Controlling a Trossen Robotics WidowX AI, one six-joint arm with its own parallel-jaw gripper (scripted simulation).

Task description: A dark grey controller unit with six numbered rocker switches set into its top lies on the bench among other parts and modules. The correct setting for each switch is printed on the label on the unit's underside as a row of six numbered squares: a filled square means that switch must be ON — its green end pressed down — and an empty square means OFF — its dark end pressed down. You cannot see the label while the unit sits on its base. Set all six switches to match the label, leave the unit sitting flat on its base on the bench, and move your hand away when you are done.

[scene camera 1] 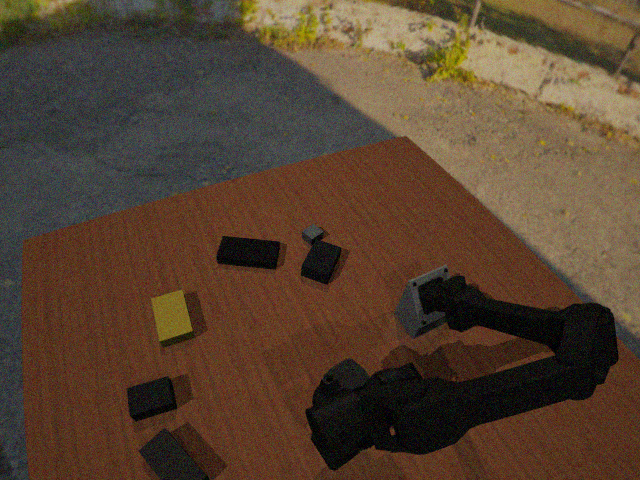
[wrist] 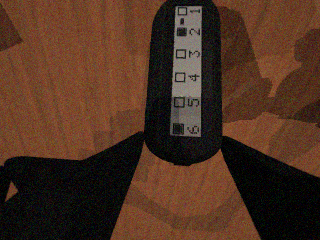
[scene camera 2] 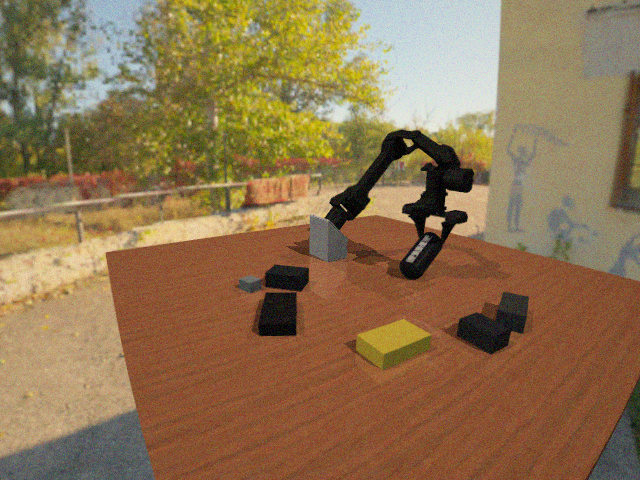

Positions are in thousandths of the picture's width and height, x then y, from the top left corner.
In view: the gripper (scene camera 1: 568,897) and a yellow block (scene camera 2: 602,722).
The yellow block shows as well in scene camera 1 (scene camera 1: 271,674). The gripper is seen too in the wrist view (wrist: 567,577) and in scene camera 2 (scene camera 2: 674,503). The wrist view does not show the yellow block: it is out of frame.
